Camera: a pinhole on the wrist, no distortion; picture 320 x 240 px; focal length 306.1 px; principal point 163.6 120.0 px. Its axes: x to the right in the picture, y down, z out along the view. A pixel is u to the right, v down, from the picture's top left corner.
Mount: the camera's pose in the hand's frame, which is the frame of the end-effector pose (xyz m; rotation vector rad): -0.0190 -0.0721 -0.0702 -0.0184 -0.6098 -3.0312
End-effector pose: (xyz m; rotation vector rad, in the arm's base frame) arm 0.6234 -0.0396 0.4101 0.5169 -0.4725 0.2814
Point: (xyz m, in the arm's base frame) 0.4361 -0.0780 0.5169
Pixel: 263.4 62.0
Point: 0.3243 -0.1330 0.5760
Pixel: 293.3 96.2
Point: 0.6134 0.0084 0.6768
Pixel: 15.5 23.1
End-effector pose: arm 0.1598 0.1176 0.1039 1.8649 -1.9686 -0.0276
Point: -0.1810 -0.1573 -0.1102
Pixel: 32.9 64.4
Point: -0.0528 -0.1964 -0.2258
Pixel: 38.0 165.7
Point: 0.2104 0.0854 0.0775
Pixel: 18.1 205.1
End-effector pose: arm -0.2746 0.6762 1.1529 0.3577 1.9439 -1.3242
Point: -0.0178 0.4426 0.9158
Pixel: 130.1 62.6
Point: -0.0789 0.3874 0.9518
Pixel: 115.4 114.0
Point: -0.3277 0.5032 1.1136
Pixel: outside the picture
